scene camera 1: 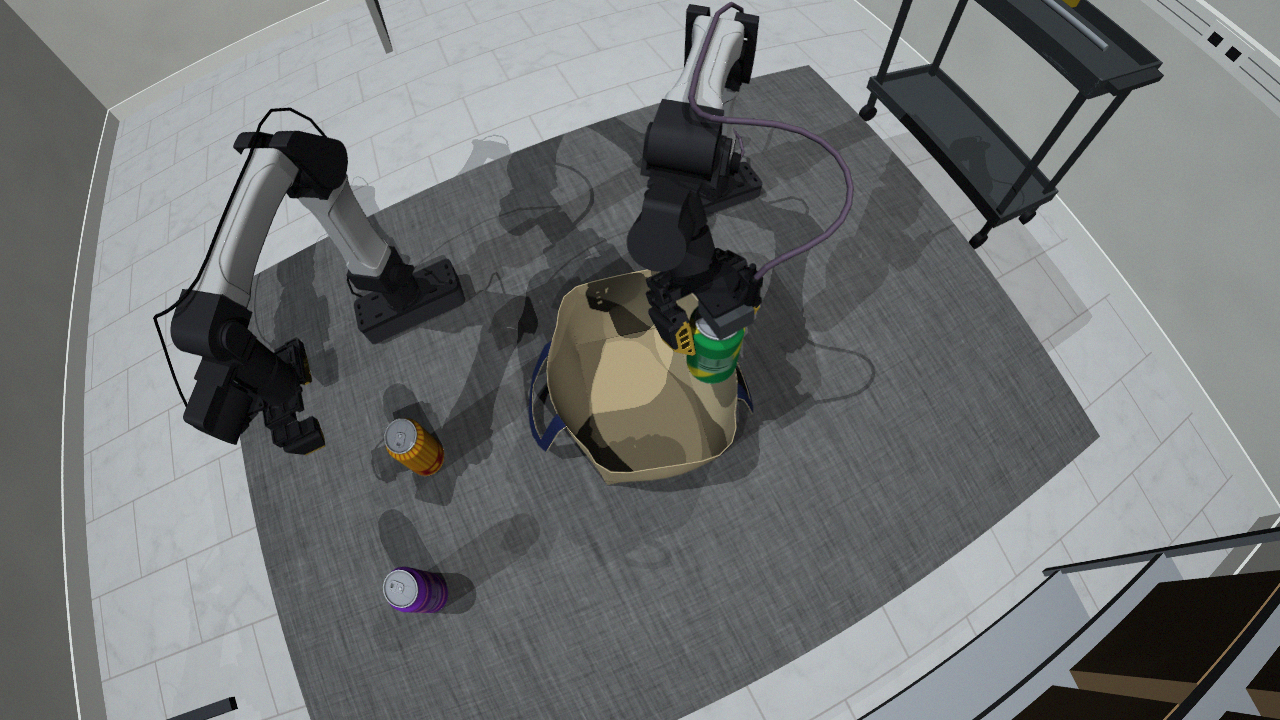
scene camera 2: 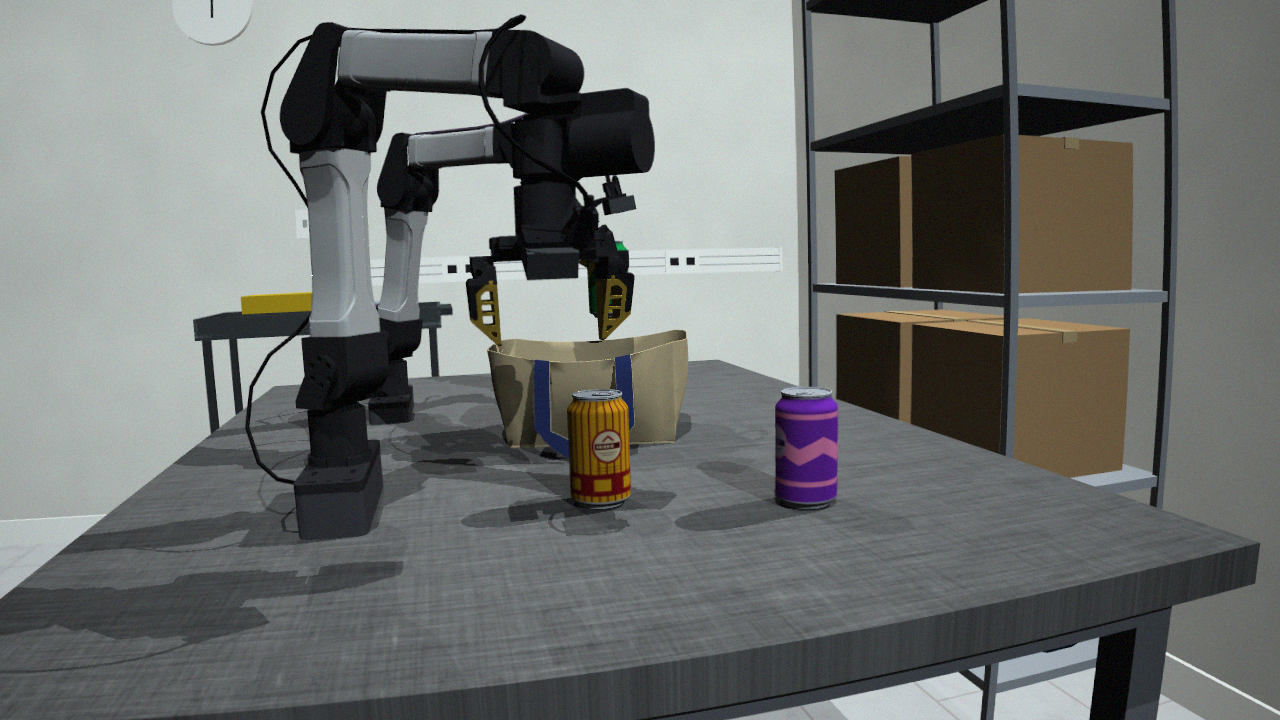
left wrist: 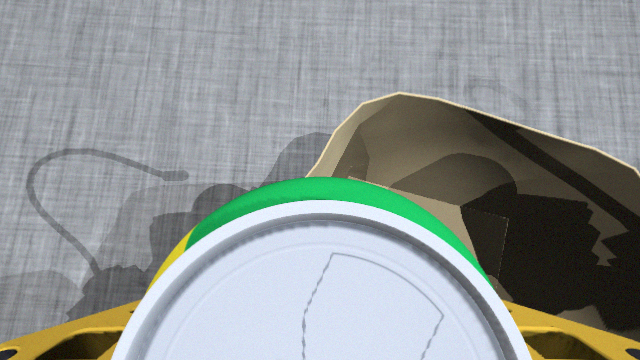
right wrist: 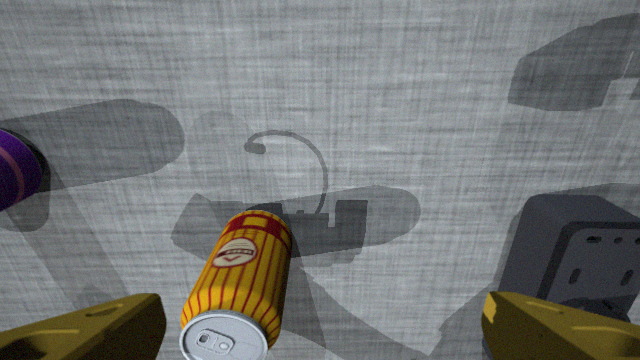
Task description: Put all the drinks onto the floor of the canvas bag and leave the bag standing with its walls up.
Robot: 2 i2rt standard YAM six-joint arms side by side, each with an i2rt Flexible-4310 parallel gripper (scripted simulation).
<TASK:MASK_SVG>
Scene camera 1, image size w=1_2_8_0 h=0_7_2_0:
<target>my left gripper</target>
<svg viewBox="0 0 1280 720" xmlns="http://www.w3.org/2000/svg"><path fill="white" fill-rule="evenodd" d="M707 224L700 229L698 235L692 237L685 257L677 267L669 271L659 272L646 279L647 286L651 289L645 293L649 304L652 306L648 313L662 341L674 352L691 356L695 355L690 323L685 310L676 303L677 300L692 293L684 283L684 279L703 273L721 261L732 265L737 272L741 269L748 269L745 258L730 250L715 249Z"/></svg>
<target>my right gripper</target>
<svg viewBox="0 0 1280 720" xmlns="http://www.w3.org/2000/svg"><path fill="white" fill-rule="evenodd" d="M295 337L284 343L285 345L275 349L274 353L271 351L274 356L274 367L270 376L258 388L248 390L266 402L266 409L262 410L265 427L271 430L273 444L280 448L283 447L286 453L308 455L325 447L325 438L322 430L320 430L321 427L318 419L311 416L300 422L296 418L296 411L301 412L305 410L301 394L303 389L300 384L307 385L311 383L312 377L304 344Z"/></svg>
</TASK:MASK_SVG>
